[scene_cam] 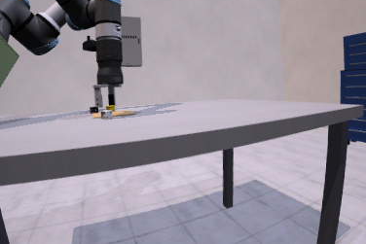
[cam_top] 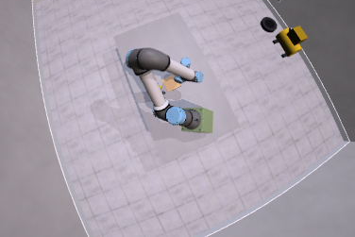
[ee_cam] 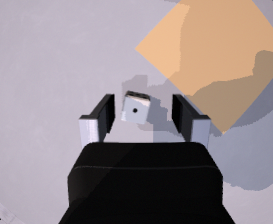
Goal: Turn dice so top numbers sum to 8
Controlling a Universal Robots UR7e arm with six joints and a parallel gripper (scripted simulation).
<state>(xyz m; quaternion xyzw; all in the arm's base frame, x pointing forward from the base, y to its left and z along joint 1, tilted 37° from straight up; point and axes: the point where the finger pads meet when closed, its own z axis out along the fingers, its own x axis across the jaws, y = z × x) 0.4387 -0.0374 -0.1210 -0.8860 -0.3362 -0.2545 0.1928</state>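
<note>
The white die lies 10 mm to the right of my hand and 40 mm below it. Also, from my hand: mat 20 mm ahead, 100 mm to the left, 50 mm below; then yellow die 20 mm ahead, 220 mm to the left, 40 mm below.
</note>
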